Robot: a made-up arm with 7 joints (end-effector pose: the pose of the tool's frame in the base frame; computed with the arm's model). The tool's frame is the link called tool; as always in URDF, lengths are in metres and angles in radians.
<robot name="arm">
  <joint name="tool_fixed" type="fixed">
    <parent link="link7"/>
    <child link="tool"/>
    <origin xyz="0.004 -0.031 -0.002" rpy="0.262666 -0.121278 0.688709"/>
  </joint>
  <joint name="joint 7" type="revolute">
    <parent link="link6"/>
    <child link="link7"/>
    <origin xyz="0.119 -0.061 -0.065"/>
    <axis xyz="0 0 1"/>
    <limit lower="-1.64" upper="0.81" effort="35" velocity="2.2"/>
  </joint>
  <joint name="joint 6" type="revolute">
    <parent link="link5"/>
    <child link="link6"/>
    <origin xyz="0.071 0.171 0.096"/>
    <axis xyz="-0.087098 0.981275 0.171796"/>
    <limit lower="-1.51" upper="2.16" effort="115" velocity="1.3"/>
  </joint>
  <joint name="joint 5" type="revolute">
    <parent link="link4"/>
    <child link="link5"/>
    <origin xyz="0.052 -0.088 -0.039"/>
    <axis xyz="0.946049 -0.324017 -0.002"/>
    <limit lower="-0.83" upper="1.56" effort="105" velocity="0.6"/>
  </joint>
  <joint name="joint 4" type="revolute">
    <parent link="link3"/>
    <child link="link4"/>
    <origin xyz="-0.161 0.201 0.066"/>
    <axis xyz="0 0 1"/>
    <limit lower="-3.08" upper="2.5" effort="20" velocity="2.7"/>
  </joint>
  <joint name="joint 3" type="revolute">
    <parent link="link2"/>
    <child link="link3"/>
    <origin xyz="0 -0.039 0.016"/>
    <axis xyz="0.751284 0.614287 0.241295"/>
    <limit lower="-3.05" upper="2.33" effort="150" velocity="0.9"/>
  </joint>
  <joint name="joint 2" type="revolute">
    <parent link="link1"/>
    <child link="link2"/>
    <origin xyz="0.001 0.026 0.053"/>
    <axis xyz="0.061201 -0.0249 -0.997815"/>
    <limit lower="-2" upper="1.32" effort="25" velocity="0.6"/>
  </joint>
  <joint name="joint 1" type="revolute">
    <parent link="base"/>
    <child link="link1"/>
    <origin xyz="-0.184 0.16 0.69"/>
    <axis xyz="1 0 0"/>
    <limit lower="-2.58" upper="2.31" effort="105" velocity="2.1"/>
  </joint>
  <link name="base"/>
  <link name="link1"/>
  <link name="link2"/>
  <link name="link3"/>
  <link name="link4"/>
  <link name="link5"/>
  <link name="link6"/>
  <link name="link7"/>
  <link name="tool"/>
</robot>
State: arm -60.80 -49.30 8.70 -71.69 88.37 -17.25 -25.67
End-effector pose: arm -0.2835 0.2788 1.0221 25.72 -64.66 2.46
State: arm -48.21 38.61 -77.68 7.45 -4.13 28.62 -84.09
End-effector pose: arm -0.0061 0.1230 0.6366 160.10 -69.98 90.77
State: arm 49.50 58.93 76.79 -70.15 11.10 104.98 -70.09
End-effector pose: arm -0.2882 -0.0399 0.8698 179.78 -32.37 95.27
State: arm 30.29 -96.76 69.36 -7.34 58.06 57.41 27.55
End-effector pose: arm -0.2010 0.1399 0.9591 131.72 -71.54 131.55
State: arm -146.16 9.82 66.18 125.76 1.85 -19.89 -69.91
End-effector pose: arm -0.3189 0.4231 0.2157 2.43 63.78 31.06
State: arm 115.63 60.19 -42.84 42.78 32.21 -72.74 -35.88
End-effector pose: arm 0.0621 -0.0403 0.7354 75.75 26.17 -91.90
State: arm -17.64 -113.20 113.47 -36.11 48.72 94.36 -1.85
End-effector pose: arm -0.0842 0.3782 0.8376 -145.49 -20.21 152.69
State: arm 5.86 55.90 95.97 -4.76 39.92 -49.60 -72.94
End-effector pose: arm -0.1693 -0.0521 0.7899 -16.61 81.10 167.85
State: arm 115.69 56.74 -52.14 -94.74 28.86 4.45 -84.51
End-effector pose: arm -0.2581 0.0270 0.8726 -28.04 -22.85 179.75
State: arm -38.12 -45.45 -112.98 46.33 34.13 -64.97 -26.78
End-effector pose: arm -0.2087 0.3357 0.4464 -47.47 6.60 150.36
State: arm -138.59 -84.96 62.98 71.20 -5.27 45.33 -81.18
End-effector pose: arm -0.3301 0.4276 0.4107 -171.84 4.72 -150.09
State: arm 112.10 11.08 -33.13 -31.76 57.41 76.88 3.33
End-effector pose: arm -0.2265 0.0444 0.8126 161.82 -26.37 -28.32
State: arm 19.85 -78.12 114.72 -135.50 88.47 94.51 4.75
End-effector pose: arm 0.0973 0.1225 0.9805 126.20 38.26 91.63
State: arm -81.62 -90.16 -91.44 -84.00 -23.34 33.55 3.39
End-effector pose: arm -0.0604 0.0971 0.7310 -40.90 12.89 53.58
